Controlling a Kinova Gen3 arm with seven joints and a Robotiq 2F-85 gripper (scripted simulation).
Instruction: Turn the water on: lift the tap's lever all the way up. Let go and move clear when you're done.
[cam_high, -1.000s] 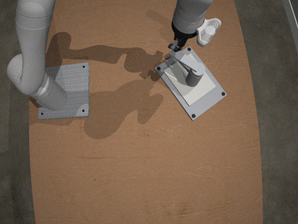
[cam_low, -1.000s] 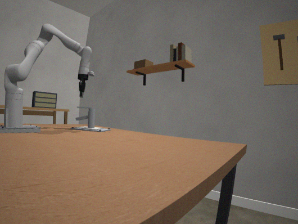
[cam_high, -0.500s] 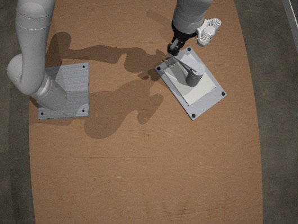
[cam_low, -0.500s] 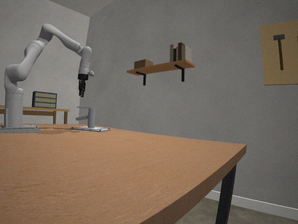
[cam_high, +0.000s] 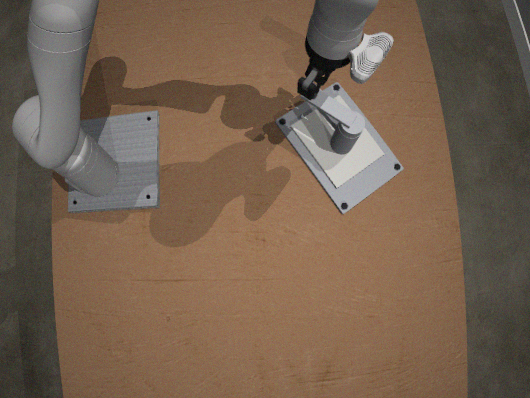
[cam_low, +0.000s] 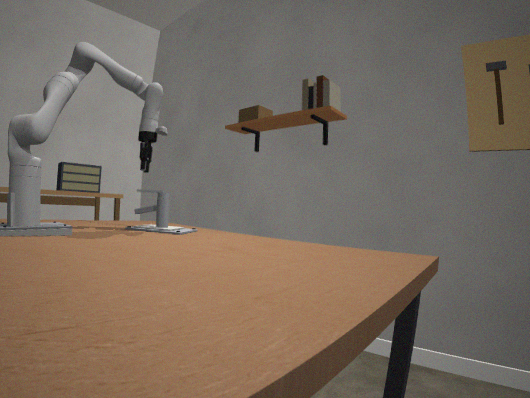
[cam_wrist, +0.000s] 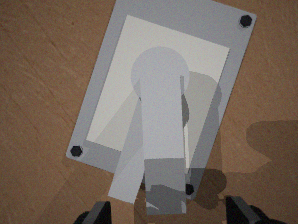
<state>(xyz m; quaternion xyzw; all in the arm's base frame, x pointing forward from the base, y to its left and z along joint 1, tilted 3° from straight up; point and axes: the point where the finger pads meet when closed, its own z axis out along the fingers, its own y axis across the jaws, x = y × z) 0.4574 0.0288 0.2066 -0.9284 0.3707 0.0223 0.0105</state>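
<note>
Right now my hand is 90 mm above the flat lever, 20 mm to the left of it and 20 mm short of it. Also, from my hand: tap: 140 mm below, 40 mm to the right, 40 mm ahead.
</note>
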